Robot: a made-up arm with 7 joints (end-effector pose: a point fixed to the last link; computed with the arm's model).
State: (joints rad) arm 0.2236 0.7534 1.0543 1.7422 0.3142 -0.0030 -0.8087
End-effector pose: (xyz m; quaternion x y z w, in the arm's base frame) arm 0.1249 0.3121 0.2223 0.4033 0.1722 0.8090 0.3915
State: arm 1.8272 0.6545 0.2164 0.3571 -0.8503 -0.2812 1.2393
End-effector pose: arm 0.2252 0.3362 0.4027 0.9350 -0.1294 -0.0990 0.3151
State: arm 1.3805 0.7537 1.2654 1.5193 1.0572 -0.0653 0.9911
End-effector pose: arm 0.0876 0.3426 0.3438 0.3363 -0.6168 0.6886 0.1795
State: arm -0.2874 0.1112 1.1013 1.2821 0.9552 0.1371 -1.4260
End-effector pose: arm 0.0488 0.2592 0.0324 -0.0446 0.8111 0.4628 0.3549
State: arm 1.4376 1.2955 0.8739 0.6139 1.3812 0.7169 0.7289
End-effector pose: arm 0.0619 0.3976 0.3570 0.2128 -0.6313 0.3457 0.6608
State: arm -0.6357 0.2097 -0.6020 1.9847 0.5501 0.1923 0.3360
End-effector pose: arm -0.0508 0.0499 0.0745 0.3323 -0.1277 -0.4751 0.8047
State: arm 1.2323 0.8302 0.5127 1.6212 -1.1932 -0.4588 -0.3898
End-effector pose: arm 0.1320 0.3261 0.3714 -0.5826 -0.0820 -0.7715 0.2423
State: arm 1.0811 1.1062 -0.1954 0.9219 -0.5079 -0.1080 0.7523
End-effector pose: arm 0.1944 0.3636 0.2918 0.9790 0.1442 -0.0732 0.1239
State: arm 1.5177 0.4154 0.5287 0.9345 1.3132 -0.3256 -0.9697
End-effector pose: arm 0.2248 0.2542 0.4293 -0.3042 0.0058 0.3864 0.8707
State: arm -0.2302 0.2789 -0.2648 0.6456 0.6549 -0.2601 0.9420
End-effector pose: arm -0.0087 0.1523 -0.0618 0.4065 0.0362 -0.4593 0.7890
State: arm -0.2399 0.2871 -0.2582 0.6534 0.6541 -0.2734 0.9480
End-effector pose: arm -0.0105 0.1550 -0.0618 0.4122 0.0321 -0.4569 0.7876
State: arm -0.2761 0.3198 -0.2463 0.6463 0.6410 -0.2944 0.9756
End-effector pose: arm -0.0226 0.1670 -0.0618 0.4198 0.0386 -0.4690 0.7761
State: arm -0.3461 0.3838 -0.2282 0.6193 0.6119 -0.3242 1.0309
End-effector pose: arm -0.0476 0.1910 -0.0593 0.4264 0.0586 -0.5021 0.7501
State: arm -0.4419 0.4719 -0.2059 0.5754 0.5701 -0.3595 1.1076
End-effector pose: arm -0.0810 0.2240 -0.0497 0.4253 0.0890 -0.5534 0.7106
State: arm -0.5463 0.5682 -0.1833 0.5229 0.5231 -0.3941 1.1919
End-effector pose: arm -0.1144 0.2596 -0.0317 0.4112 0.1238 -0.6126 0.6636
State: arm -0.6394 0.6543 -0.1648 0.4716 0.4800 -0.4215 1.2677
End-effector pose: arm -0.1401 0.2904 -0.0094 0.3868 0.1567 -0.6656 0.6187
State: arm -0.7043 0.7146 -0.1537 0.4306 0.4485 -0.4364 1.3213
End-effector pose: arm -0.1556 0.3113 0.0094 0.3616 0.1827 -0.7020 0.5857
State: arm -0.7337 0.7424 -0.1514 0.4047 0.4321 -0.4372 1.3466
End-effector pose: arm -0.1626 0.3208 0.0194 0.3444 0.1996 -0.7190 0.5697
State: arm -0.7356 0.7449 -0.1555 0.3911 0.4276 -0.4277 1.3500
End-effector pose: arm -0.1645 0.3220 0.0212 0.3363 0.2092 -0.7221 0.5672
